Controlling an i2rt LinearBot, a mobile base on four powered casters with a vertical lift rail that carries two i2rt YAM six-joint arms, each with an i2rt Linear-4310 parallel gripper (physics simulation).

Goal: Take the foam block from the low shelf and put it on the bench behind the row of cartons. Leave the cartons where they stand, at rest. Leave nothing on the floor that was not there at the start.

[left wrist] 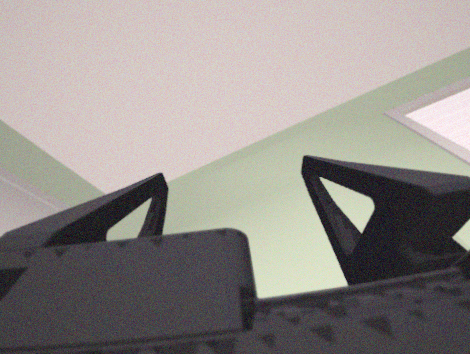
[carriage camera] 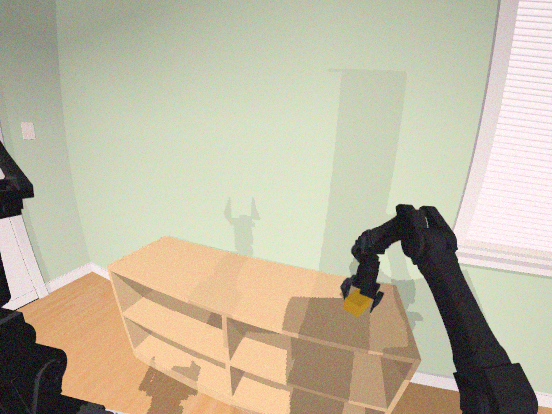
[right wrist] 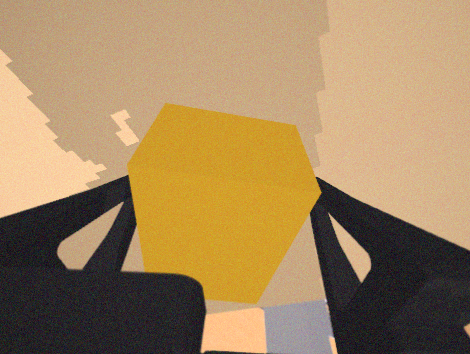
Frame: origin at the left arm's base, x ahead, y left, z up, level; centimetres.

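Seen in the pictures: left gripper, fingertip midpoint: (left wrist: 234,172); right gripper, fingertip midpoint: (right wrist: 225,183).
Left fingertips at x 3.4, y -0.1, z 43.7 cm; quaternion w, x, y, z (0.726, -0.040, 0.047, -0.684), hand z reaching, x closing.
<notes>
A point is followed by its place in that frame.
The yellow foam block (carriage camera: 357,303) {x 42.9, y -62.6, z -7.0 cm} (right wrist: 225,200) {x 48.5, y -67.1, z -7.0 cm} is on top of the low wooden shelf (carriage camera: 200,265) {x 67.1, y -1.5, z -11.5 cm} (right wrist: 400,100) {x 45.2, y -73.8, z -11.5 cm}, near its right end in the carriage view. My right gripper (carriage camera: 359,301) {x 46.2, y -64.9, z -11.3 cm} (right wrist: 225,183) {x 46.2, y -64.9, z -11.3 cm} points down at the block and is open, with its fingers on either side of it. In the right wrist view the block's edges overlap both fingertips; whether they touch it I cannot tell. My left gripper (left wrist: 234,172) {x 3.4, y -0.1, z 43.7 cm} is open and empty, pointing up toward the wall and ceiling. The bench and the row of cartons do not show.
The shelf stands along the green wall (carriage camera: 200,150) {x 89.8, y 4.7, z 37.2 cm}, its open compartments facing the camera. A window with a blind (carriage camera: 530,125) {x 50.8, y -120.0, z 57.8 cm} is at the right. The left arm (carriage camera: 30,360) {x 1.5, y -2.6, z 14.5 cm} shows at the left edge, the right arm (carriage camera: 450,300) {x 13.1, y -63.1, z 19.4 cm} at the right. Wooden floor (carriage camera: 80,325) {x 71.4, y 89.6, z -72.4 cm} lies left of the shelf.
</notes>
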